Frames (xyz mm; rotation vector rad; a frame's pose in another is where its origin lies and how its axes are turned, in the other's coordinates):
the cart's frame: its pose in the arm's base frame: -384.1 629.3 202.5 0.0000 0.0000 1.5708
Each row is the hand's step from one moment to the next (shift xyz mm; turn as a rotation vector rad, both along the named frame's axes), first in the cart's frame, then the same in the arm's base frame.
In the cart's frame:
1: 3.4 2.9 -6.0 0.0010 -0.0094 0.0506
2: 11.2 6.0 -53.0 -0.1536 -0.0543 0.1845
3: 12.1 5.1 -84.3 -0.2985 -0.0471 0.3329
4: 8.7 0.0 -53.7 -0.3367 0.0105 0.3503
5: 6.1 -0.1 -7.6 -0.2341 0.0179 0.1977
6: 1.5 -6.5 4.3 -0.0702 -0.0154 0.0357
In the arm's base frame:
1: -2.9 3.4 -6.0 0.0094 0.0010 0.0506
2: -6.0 11.2 -53.0 0.0543 -0.1536 0.1845
3: -5.1 12.1 -84.3 0.0471 -0.2985 0.3329
4: 0.0 8.7 -53.7 -0.0105 -0.3367 0.3503
5: 0.1 6.1 -7.6 -0.0179 -0.2341 0.1977
6: 6.5 1.5 4.3 0.0154 -0.0702 0.0357

